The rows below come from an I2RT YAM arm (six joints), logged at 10 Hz.
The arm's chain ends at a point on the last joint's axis. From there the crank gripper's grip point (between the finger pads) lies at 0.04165 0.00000 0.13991 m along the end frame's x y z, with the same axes.
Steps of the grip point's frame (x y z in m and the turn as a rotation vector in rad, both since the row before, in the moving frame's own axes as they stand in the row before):
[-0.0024 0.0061 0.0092 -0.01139 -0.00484 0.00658]
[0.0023 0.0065 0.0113 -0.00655 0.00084 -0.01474]
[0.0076 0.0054 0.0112 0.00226 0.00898 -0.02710]
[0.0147 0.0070 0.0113 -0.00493 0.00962 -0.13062]
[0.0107 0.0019 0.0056 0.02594 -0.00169 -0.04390]
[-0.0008 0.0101 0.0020 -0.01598 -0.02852 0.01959]
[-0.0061 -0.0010 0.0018 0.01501 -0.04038 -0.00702]
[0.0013 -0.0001 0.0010 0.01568 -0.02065 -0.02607]
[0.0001 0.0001 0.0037 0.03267 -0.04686 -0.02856]
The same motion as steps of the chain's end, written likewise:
[-0.0017 0.0042 0.0090 -0.01139 -0.00484 0.00658]
[0.0022 0.0062 0.0113 -0.00655 0.00084 -0.01474]
[0.0064 0.0069 0.0116 0.00226 0.00898 -0.02710]
[0.0137 0.0118 0.0117 -0.00493 0.00962 -0.13062]
[0.0111 0.0074 0.0056 0.02594 -0.00169 -0.04390]
[0.0032 0.0071 0.0009 -0.01598 -0.02852 0.01959]
[-0.0004 0.0014 0.0003 0.01501 -0.04038 -0.00702]
[0.0042 0.0031 0.0002 0.01568 -0.02065 -0.02607]
[0.0068 0.0058 0.0020 0.03267 -0.04686 -0.02856]

